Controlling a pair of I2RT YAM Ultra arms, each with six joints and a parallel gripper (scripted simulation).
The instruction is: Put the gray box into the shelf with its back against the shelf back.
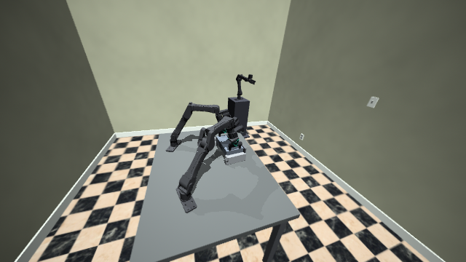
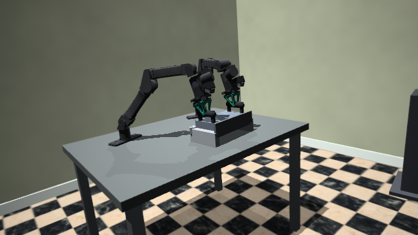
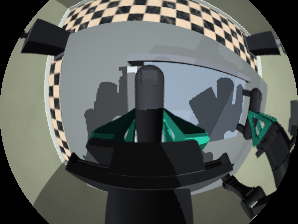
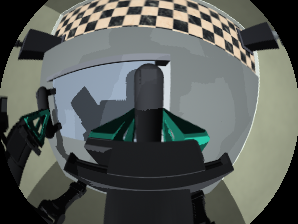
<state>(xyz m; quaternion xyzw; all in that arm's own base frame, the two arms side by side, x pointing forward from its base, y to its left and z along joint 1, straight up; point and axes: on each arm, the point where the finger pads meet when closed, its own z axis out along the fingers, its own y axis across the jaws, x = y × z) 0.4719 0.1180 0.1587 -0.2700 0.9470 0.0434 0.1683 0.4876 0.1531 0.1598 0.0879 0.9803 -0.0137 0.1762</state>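
My right gripper is now 120 mm to the right of the gray box and 50 mm above it. From my right hand the other things lie so: dark back plate (120 mm to the left, 90 mm ahead, 80 mm below).
My left hand is 120 mm to the left of the gray box and 50 mm above it. The rest, counted from my left hand: dark back plate (80 mm ahead, 120 mm to the right, 70 mm below).
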